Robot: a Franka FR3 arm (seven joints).
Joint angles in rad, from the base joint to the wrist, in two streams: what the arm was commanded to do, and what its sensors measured. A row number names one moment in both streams.
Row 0, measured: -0.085, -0.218, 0.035, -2.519, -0.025, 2.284, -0.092
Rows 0 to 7, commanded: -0.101, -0.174, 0.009, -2.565, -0.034, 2.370, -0.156; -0.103, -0.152, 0.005, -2.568, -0.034, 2.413, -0.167; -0.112, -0.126, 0.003, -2.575, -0.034, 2.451, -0.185; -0.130, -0.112, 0.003, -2.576, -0.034, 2.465, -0.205; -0.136, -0.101, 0.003, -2.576, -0.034, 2.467, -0.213; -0.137, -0.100, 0.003, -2.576, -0.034, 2.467, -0.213; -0.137, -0.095, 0.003, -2.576, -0.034, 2.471, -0.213; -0.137, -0.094, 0.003, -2.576, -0.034, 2.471, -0.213
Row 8, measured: -0.125, -0.100, -0.004, -2.566, -0.025, 2.445, -0.199
